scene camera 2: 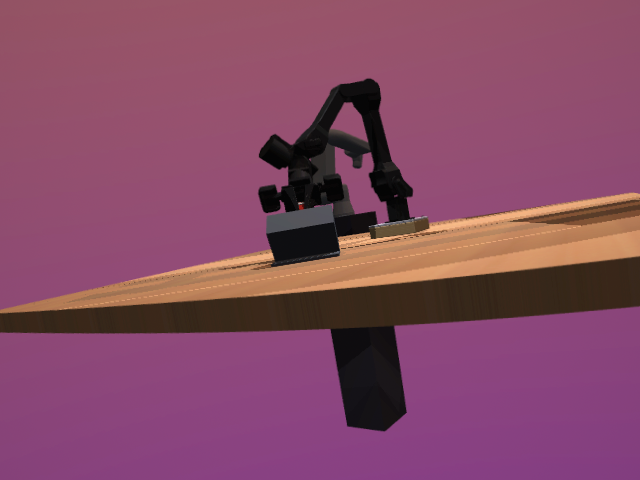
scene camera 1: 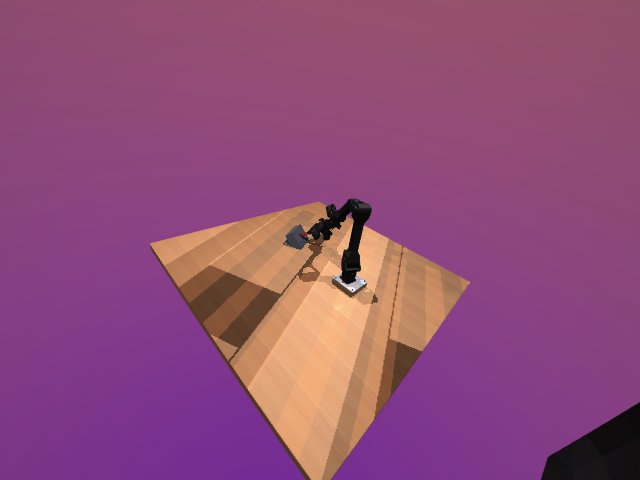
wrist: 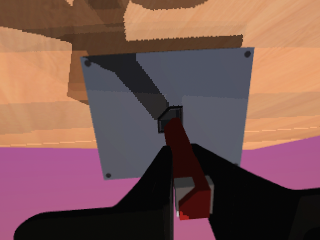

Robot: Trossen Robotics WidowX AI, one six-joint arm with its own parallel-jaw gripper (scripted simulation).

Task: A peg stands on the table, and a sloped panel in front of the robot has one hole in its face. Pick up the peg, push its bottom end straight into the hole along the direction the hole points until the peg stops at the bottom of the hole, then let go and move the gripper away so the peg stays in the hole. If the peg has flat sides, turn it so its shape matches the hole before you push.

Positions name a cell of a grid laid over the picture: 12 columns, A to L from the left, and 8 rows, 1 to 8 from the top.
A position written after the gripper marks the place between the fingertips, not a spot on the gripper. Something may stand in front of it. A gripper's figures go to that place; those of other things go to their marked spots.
Labels:
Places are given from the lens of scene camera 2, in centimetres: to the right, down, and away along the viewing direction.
gripper (scene camera 2: F4): -4, -5, 103
sloped panel (scene camera 2: F4): -1, -2, 92

